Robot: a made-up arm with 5 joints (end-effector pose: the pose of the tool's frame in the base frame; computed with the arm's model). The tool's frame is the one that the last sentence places. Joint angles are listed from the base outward.
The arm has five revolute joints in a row. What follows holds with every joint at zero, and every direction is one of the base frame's.
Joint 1 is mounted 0.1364 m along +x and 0.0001 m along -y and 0.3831 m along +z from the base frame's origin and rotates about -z.
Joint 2 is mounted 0.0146 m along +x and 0.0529 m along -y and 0.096 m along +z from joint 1 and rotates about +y.
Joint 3 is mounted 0.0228 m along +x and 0.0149 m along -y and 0.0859 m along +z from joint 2 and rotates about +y.
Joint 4 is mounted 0.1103 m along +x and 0.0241 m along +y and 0.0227 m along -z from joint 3 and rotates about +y.
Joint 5 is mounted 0.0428 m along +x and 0.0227 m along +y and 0.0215 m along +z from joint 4 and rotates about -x.
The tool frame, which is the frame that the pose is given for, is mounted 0.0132 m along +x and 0.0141 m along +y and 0.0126 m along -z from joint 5; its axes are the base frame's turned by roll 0.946, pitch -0.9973 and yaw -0.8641 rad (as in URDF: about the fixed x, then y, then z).
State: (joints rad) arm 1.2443 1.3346 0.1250 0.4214 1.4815
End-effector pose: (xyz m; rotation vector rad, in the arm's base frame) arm 0.1321 -0.0882 0.3096 0.3165 0.4877 -0.1646
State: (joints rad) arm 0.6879 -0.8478 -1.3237 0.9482 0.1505
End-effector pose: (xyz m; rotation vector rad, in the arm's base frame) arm 0.0799 0.0348 0.7119 -0.4450 -2.4259 -0.3039
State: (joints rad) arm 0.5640 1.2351 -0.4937 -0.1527 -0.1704
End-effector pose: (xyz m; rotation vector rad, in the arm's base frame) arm 0.3215 -0.1231 0.3731 0.2188 -0.7122 -1.0380
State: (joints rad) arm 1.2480 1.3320 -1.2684 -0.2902 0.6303
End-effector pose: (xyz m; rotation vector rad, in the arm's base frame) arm 0.2046 -0.2577 0.4631 -1.0209 -1.1147 -0.9279
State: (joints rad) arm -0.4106 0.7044 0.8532 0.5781 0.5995
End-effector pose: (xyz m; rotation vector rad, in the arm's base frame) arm 0.1788 0.0004 0.3702 -0.1778 0.9171 0.5292
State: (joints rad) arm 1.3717 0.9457 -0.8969 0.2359 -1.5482
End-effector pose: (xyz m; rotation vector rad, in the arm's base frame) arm 0.1819 -0.2667 0.5010 1.0174 -1.7993 -2.3387
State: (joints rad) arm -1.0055 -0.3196 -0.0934 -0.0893 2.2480
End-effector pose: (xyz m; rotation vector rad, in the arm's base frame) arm 0.2554 0.1134 0.6344 -1.1413 -2.1131 1.1942
